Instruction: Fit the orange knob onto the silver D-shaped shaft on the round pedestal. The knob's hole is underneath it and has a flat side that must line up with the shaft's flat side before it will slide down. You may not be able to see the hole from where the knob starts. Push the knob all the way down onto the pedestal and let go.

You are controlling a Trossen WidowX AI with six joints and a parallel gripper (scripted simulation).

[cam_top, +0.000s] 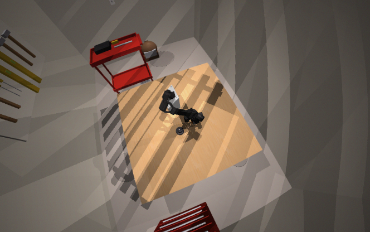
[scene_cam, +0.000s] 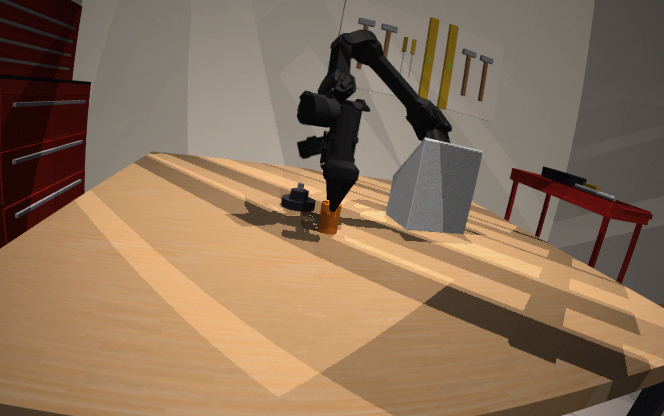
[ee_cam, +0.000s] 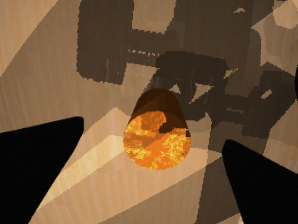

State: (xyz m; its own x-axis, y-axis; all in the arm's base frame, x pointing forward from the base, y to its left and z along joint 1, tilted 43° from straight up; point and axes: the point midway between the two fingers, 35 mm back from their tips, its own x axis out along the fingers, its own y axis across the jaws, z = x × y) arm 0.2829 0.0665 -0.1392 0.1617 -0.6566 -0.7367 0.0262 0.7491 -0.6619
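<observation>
My gripper tip is now 10 mm above the orange knob. Also, from my gripper tip: round pedestal 60 mm ahead, 160 mm to the right, 30 mm below.
</observation>
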